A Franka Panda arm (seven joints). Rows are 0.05 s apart.
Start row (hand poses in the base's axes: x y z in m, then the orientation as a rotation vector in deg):
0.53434, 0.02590, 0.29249, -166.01, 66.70, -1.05
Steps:
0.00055, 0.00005, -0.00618, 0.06, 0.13, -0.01
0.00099, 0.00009, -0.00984, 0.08, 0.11, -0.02
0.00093, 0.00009, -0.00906, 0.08, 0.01, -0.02
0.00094, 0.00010, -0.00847, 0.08, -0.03, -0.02
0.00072, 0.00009, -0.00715, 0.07, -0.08, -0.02
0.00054, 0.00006, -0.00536, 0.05, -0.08, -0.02
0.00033, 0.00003, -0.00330, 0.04, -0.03, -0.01
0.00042, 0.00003, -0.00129, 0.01, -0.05, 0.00
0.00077, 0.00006, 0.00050, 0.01, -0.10, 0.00
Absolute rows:
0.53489, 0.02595, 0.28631, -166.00, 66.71, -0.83
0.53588, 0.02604, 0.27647, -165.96, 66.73, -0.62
0.53681, 0.02613, 0.26741, -165.88, 66.73, -0.56
0.53775, 0.02623, 0.25894, -165.79, 66.73, -0.56
0.53847, 0.02632, 0.25179, -165.69, 66.72, -0.63
0.53901, 0.02638, 0.24643, -165.61, 66.72, -0.72
0.53934, 0.02641, 0.24313, -165.56, 66.72, -0.74
0.53976, 0.02644, 0.24184, -165.53, 66.71, -0.81
0.54053, 0.02650, 0.24234, -165.49, 66.69, -0.95

